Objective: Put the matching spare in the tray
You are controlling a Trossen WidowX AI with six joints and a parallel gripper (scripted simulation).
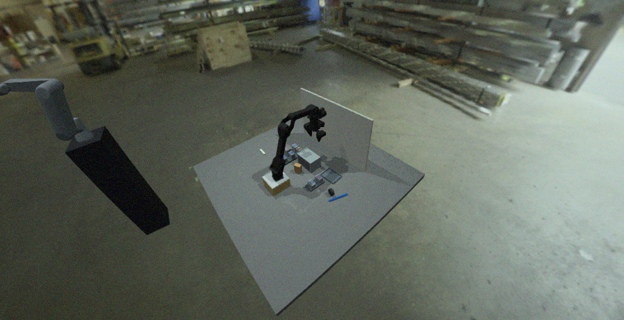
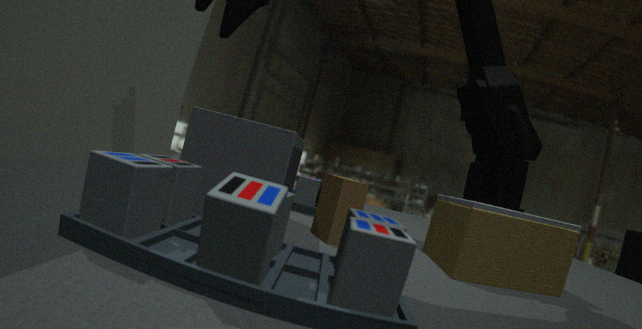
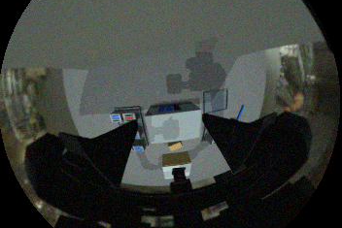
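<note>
Right now my gripper tip is 8 cm past the grey spare block, 19 cm to the right of it and 16 cm above it. The rest, counted from my gripper tip: grey mounted unit: 8 cm behind, 2 cm to the right, 15 cm below; then white panel: 17 cm ahead, 1 cm to the left, 3 cm above; then brown box: 19 cm behind, 4 cm to the right, 16 cm below.
</note>
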